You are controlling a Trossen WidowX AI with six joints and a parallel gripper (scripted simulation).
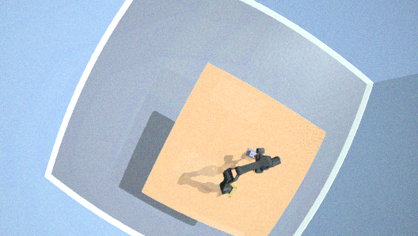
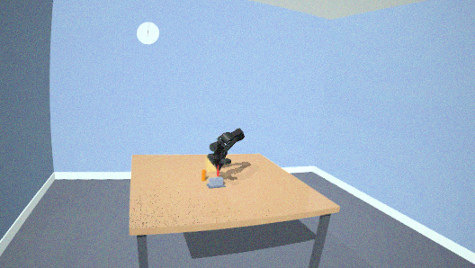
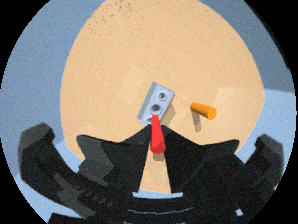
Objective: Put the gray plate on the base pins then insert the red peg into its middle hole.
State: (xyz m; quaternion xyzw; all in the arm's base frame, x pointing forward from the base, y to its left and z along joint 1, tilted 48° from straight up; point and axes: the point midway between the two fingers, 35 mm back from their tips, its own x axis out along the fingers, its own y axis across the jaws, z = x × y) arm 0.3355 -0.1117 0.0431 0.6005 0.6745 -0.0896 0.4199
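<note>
My gripper tip is now 1 cm to the left of the gray block and 7 cm above it. The rest, counted from my gripper tip: small orange piece 11 cm behind, 7 cm to the right, 8 cm below; red peg right at my gripper tip.
</note>
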